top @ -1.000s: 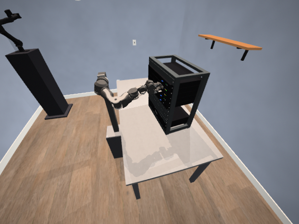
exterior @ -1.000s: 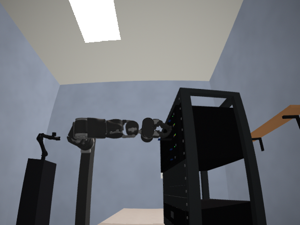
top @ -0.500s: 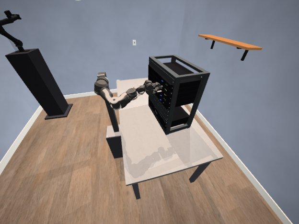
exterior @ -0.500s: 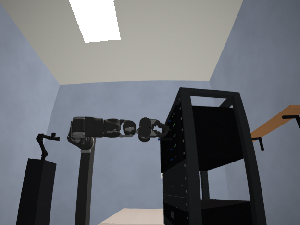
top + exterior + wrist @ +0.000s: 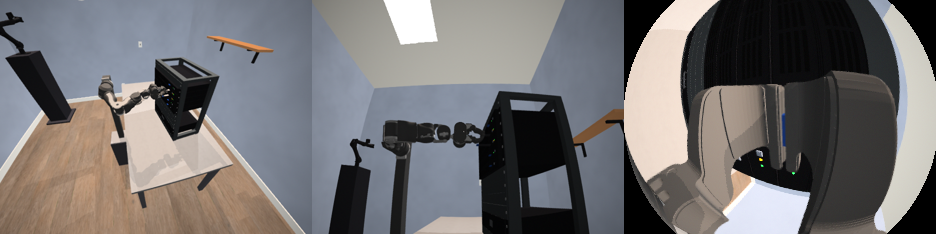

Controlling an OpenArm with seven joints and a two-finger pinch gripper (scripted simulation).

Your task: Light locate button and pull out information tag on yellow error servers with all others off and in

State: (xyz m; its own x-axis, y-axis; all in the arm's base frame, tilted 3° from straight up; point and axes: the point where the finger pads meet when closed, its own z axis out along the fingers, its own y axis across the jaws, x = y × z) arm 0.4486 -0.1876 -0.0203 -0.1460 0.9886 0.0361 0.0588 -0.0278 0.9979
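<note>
The locate button is 4 cm ahead of my hand and 4 cm to the right of it. Round my hand: information tag (4 cm ahead, 1 cm to the left).
</note>
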